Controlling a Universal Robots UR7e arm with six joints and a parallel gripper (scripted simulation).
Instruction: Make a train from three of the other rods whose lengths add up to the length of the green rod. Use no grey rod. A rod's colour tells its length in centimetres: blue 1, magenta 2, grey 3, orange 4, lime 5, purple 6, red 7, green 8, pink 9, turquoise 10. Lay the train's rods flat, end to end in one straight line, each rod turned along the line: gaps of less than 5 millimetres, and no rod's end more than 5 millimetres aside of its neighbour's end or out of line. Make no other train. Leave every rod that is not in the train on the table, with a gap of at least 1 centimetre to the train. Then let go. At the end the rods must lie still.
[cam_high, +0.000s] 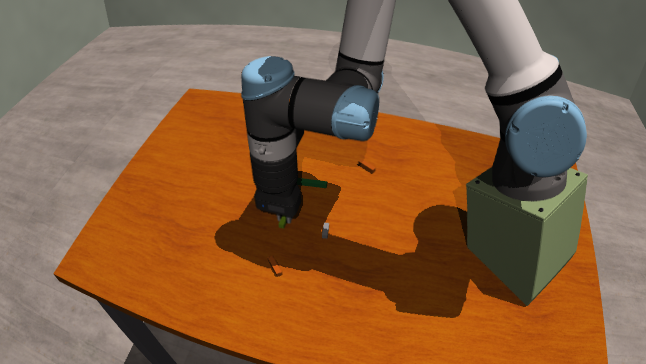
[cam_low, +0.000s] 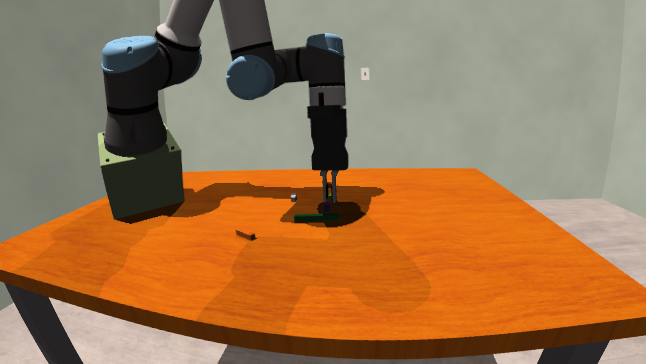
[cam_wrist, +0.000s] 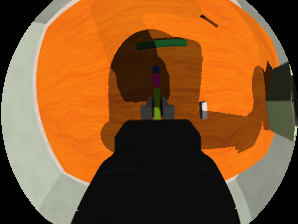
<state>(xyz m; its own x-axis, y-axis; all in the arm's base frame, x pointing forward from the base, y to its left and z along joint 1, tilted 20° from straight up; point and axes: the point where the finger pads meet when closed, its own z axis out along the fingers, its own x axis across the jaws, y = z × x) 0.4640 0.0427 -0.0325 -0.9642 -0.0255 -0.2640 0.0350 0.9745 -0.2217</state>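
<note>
Now: the lime rod 10 mm below my hand. Round my hand: magenta rod 40 mm to the right, 10 mm below; blue rod 50 mm to the right, 10 mm below; grey rod 80 mm behind, 10 mm to the left, 10 mm below.
</note>
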